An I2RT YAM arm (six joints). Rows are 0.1 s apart.
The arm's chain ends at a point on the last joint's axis. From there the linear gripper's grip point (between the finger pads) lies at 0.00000 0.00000 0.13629 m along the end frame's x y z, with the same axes.
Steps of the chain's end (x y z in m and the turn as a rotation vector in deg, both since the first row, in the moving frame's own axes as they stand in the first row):
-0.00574, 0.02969, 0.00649, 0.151, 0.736, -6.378
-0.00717, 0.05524, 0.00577, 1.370, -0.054, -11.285
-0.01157, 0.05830, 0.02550, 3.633, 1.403, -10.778
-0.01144, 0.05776, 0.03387, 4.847, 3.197, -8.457
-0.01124, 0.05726, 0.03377, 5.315, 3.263, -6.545
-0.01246, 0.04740, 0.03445, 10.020, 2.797, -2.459
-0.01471, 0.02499, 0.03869, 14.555, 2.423, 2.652
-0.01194, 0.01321, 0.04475, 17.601, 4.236, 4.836
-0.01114, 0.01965, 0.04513, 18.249, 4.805, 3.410
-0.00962, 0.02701, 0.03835, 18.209, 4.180, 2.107
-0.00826, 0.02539, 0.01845, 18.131, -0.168, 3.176
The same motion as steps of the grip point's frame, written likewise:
-0.00401, 0.02923, 0.00648, 0.151, 0.736, -6.378
-0.00762, 0.05202, 0.00573, 1.370, -0.054, -11.285
-0.00906, 0.04940, 0.02519, 3.633, 1.403, -10.778
-0.00472, 0.04573, 0.03317, 4.847, 3.197, -8.457
-0.00423, 0.04423, 0.03296, 5.315, 3.263, -6.545
-0.00636, 0.02356, 0.03221, 10.020, 2.797, -2.459
-0.00822, -0.00911, 0.03420, 14.555, 2.423, 2.652
-0.00029, -0.02749, 0.03801, 17.601, 4.236, 4.836
0.00136, -0.02262, 0.03781, 18.249, 4.805, 3.410
0.00093, -0.01535, 0.03117, 18.209, 4.180, 2.107
-0.00747, -0.01701, 0.01168, 18.131, -0.168, 3.176

